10 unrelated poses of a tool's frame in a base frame.
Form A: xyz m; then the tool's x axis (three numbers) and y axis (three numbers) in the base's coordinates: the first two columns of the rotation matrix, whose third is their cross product.
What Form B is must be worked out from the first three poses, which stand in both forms.
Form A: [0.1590 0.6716 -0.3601 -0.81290 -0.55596 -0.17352 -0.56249 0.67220 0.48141]
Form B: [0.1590 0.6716 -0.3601 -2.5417 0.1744 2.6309]
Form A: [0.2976 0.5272 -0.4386 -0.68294 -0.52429 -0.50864 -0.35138 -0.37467 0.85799]
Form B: [0.2976 0.5272 -0.4386 -2.4869 0.5336 1.4875]
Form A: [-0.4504 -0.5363 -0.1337 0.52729 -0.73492 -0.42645 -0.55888 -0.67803 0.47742]
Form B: [-0.4504 -0.5363 -0.1337 -0.9484 0.4406 2.5856]
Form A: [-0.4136 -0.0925 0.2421 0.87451 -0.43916 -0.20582 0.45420 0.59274 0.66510]
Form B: [-0.4136 -0.0925 0.2421 -0.4654 0.2073 0.7473]
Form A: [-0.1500 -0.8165 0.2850 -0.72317 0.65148 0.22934 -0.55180 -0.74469 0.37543]
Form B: [-0.1500 -0.8165 0.2850 2.4083 -0.2314 0.3960]
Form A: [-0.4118 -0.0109 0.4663 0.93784 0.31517 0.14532 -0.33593 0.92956 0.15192]
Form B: [-0.4118 -0.0109 0.4663 0.3242 -0.1458 0.1542]
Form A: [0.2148 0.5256 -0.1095 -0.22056 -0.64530 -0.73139 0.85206 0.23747 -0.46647]
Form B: [0.2148 0.5256 -0.1095 -1.9001 0.8204 -0.7533]
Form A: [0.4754 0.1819 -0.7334 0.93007 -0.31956 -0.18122 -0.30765 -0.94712 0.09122]
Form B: [0.4754 0.1819 -0.7334 -0.3310 0.1822 3.0487]
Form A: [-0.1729 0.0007 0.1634 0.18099 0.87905 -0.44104 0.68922 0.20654 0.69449]
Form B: [-0.1729 0.0007 0.1634 1.3677 0.4568 2.2567]
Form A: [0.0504 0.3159 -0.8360 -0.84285 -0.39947 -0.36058 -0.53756 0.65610 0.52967]
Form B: [0.0504 0.3159 -0.8360 -2.6990 0.3689 2.5377]
